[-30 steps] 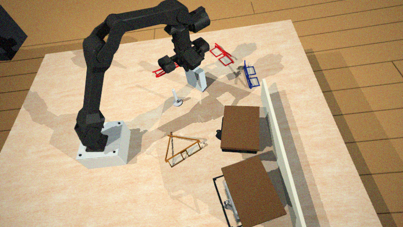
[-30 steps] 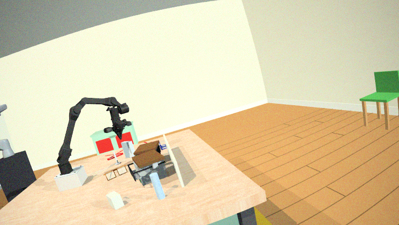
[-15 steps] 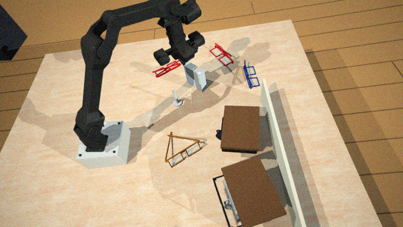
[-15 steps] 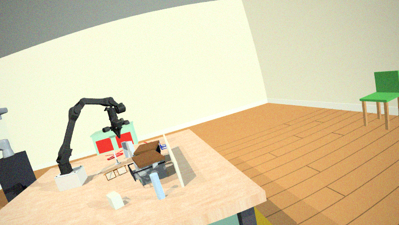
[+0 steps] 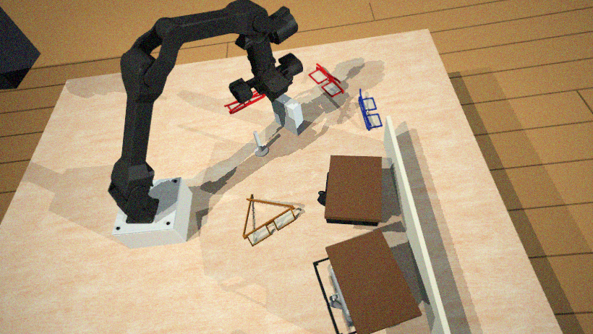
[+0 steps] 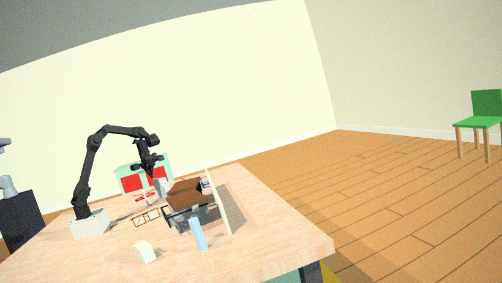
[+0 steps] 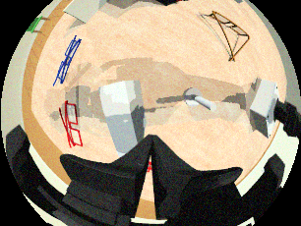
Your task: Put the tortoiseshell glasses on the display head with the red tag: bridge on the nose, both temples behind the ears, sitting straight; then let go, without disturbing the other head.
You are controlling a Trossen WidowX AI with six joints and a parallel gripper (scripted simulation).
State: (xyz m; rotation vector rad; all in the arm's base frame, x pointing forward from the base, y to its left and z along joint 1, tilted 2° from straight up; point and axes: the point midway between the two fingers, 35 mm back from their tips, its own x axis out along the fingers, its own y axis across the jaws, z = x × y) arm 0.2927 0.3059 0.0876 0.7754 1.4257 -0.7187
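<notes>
My gripper tip is 5 cm past the white peg, 7 cm to the left of it and 10 cm above it. Also, from my gripper tip: pale blue cylinder: 28 cm ahead, 70 cm to the right, 7 cm below; then white cube: 9 cm ahead, 68 cm to the right, 10 cm below; then long white board: 33 cm ahead, 36 cm to the right, 7 cm below.
</notes>
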